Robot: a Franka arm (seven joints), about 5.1 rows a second.
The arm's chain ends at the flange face. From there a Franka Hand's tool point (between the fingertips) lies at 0.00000 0.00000 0.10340 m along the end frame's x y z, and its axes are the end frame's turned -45 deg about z.
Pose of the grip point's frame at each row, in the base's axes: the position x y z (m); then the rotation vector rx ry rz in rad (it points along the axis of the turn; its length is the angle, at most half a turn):
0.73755, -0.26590, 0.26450, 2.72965, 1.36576, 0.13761
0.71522, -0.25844, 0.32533, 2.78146, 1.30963, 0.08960
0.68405, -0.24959, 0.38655, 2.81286, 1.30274, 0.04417
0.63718, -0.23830, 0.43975, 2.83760, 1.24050, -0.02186
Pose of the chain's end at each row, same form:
0.72526, -0.26210, 0.36710, 3.08332, 0.21997, 0.17984
0.70688, -0.25484, 0.42833, 3.09707, 0.14676, 0.12263
0.67958, -0.24695, 0.48982, 3.11095, 0.12770, 0.06565
0.63667, -0.23349, 0.54304, 3.09438, 0.06013, 0.00624

